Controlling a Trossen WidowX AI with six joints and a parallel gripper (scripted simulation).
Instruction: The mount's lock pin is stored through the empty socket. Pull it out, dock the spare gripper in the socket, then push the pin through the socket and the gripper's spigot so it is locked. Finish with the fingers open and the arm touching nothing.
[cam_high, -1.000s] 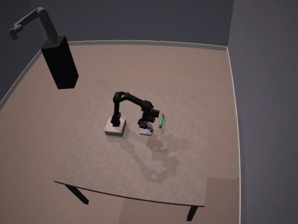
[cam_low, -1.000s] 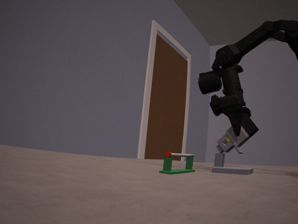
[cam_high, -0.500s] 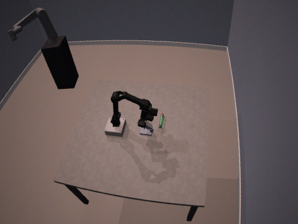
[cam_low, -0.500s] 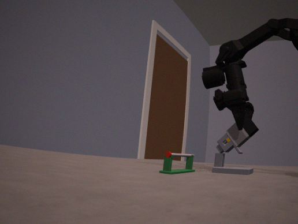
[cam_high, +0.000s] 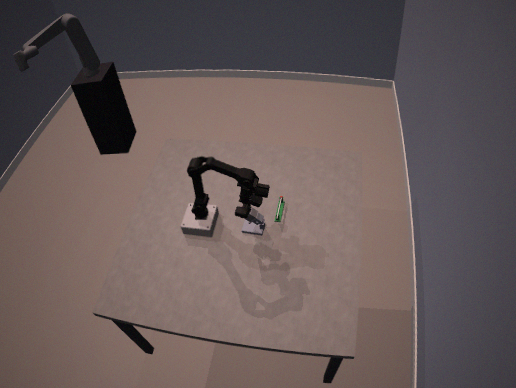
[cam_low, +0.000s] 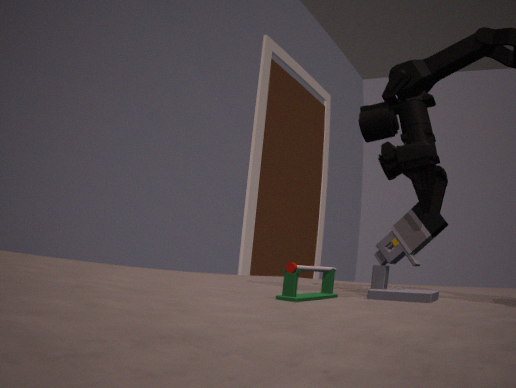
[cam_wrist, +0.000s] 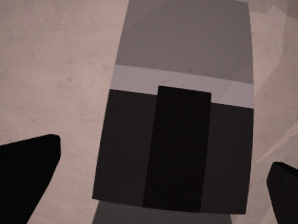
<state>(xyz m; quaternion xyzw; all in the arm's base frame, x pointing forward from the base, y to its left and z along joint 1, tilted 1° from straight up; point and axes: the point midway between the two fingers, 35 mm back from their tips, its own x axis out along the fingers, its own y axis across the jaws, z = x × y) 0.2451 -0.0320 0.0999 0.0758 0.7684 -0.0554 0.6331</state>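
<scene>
The spare gripper lies 3 cm below my gripper tip, 3 cm ahead of it and 1 cm to the right of it. From my gripper tip the other things lie so: grey mount (8 cm below, 6 cm ahead, 1 cm to the right); then green cradle (17 cm ahead, 12 cm below, 10 cm to the left).
</scene>
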